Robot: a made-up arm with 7 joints.
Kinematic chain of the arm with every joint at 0, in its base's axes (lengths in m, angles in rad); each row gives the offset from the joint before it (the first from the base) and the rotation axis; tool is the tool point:
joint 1: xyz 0 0 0.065 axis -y
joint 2: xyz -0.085 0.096 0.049 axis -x
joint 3: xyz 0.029 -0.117 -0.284 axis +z
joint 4: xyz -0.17 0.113 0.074 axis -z
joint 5: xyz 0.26 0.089 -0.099 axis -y
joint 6: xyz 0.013 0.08 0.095 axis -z
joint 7: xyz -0.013 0 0.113 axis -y
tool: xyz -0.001 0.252 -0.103
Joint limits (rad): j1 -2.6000..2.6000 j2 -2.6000..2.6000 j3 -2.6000..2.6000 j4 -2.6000..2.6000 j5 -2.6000..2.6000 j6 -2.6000..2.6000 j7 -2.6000..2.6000
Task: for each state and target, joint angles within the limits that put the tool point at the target. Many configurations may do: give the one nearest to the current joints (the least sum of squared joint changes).
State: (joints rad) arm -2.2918 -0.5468 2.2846 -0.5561 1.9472 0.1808 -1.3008
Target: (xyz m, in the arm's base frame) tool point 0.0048 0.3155 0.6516
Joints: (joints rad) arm -2.0845 -0.7452 1.7882 0.5106 1.9106 0.2173 -1.0621
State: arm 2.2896 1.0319 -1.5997 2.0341 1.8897 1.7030 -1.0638
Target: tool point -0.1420 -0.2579 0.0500
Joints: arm 2.1590 0.9952 -1.5748 1.6803 2.3470 1.4631 -1.2725
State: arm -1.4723 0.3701 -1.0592 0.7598 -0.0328 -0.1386 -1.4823
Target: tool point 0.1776 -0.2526 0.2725
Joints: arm -1.1733 0.6914 -1.4833 1.4882 -0.3601 -0.0018 -1.6231
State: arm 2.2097 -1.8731 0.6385 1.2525 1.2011 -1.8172 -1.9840
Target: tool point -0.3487 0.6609 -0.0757
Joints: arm 1.6527 -2.2497 0.6358 1.2659 1.9375 -1.4393 -2.0356
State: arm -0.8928 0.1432 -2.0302 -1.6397 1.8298 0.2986 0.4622
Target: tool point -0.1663 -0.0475 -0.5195
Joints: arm -1.5259 0.3268 -2.4996 -1.3323 1.9509 0.1719 0.4015
